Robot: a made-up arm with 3 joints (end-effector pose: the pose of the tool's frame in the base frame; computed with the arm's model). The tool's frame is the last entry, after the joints.
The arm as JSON. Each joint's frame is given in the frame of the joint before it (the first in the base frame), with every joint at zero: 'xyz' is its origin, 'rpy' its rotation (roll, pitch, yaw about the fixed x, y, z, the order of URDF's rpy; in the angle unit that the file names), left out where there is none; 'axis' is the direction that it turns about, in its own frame. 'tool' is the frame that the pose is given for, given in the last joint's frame.
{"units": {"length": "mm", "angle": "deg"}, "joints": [
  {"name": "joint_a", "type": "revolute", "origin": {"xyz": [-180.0, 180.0, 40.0], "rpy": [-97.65, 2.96, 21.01]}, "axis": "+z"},
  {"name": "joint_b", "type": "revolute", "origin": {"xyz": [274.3, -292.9, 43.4], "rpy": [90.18, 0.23, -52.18]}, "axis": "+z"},
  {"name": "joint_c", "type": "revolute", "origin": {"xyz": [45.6, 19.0, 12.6], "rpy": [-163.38, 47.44, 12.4]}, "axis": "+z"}
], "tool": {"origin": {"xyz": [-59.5, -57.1, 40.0], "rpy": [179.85, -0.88, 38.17]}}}
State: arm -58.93 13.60 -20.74
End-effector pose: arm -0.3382 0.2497 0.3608 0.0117 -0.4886 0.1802 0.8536
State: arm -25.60 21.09 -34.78
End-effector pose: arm -0.1402 0.3014 0.3756 -0.1345 -0.2194 0.3289 0.9086
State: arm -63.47 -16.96 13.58
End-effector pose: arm -0.3896 0.2900 0.4009 0.4003 -0.3532 -0.1123 0.8381
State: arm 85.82 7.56 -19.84
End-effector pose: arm 0.0747 0.3406 -0.1747 -0.1924 0.6601 0.0473 0.7245
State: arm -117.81 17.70 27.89
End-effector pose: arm -0.5652 0.1874 0.1196 0.4252 -0.7410 -0.0944 0.5111
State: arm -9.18 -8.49 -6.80
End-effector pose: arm -0.0558 0.3928 0.3515 0.0863 -0.0482 -0.0457 0.9941
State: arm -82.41 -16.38 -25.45
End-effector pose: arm -0.4669 0.2025 0.2984 0.2801 -0.5926 0.1987 0.7286
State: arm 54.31 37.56 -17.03
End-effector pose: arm 0.1172 0.3607 0.0122 -0.2560 0.4169 0.3001 0.8189
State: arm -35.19 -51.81 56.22
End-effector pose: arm -0.1487 0.3570 0.5155 0.4758 0.1570 -0.5683 0.6527
